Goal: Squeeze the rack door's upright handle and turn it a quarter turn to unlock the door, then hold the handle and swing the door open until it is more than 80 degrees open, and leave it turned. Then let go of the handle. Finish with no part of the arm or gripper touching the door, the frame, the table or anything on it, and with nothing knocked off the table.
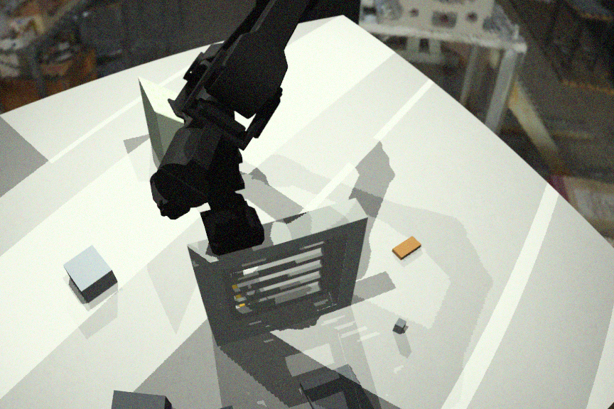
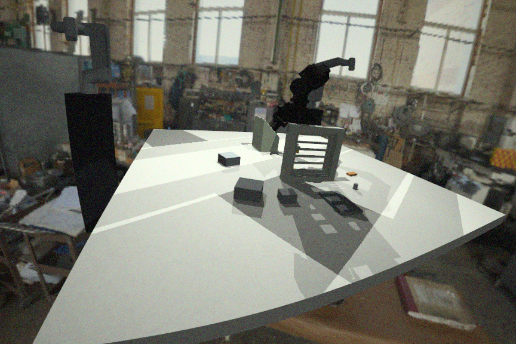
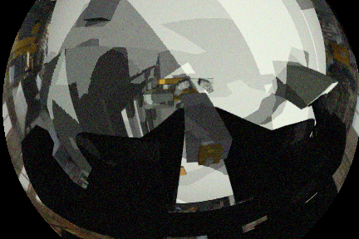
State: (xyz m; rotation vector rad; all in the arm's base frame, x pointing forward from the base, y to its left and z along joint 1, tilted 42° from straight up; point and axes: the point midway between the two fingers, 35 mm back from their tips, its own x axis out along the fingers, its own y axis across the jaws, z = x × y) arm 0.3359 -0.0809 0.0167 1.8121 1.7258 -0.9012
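The yellow upright handle is 1 cm to the left of my gripper tip and 3 cm below it. From my gripper tip the other things lie so: small dark cube 19 cm ahead, 19 cm to the left, 14 cm below; grey box 13 cm behind, 22 cm to the right, 13 cm below; dark slab 26 cm ahead, 4 cm to the left, 15 cm below.
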